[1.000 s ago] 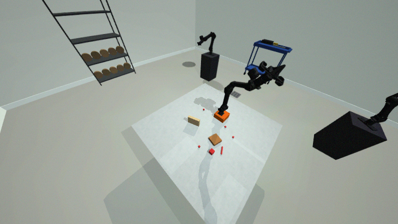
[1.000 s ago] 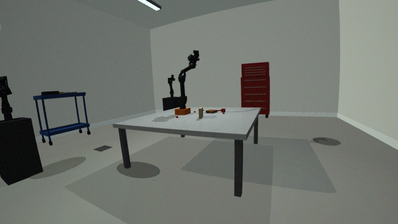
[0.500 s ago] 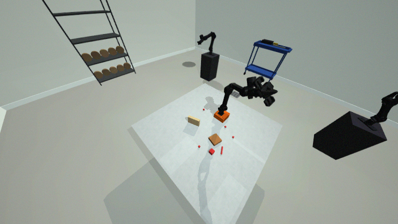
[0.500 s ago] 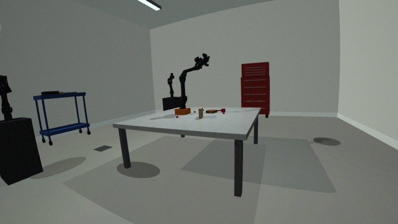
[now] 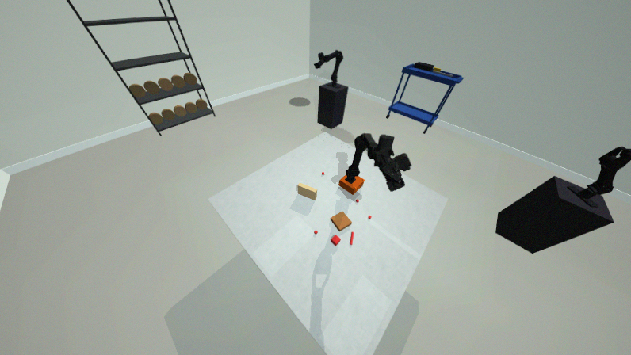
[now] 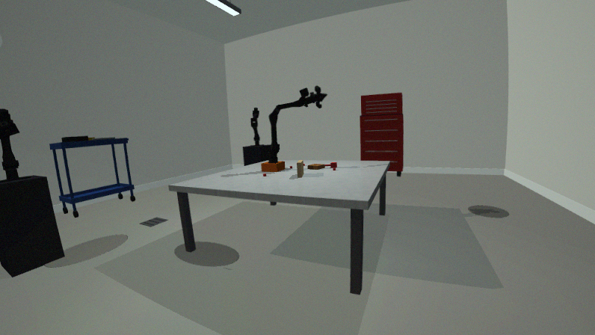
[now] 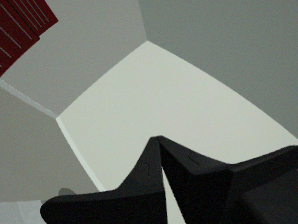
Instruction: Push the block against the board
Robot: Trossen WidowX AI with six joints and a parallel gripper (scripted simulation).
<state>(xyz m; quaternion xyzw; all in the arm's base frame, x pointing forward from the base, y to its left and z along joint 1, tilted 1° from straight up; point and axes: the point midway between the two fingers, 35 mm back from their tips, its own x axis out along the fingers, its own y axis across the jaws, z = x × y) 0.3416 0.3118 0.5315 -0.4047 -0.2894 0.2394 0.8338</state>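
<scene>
Now: gripper tip 6 cm past the tan board, 50 cm to the left of it and 55 cm above it. From my gripper tip the other things lie so: red cube 7 cm ahead, 13 cm to the right, 58 cm below; then brown square block 6 cm behind, 18 cm to the right, 59 cm below; then red stick 1 cm behind, 6 cm to the right, 60 cm below.
</scene>
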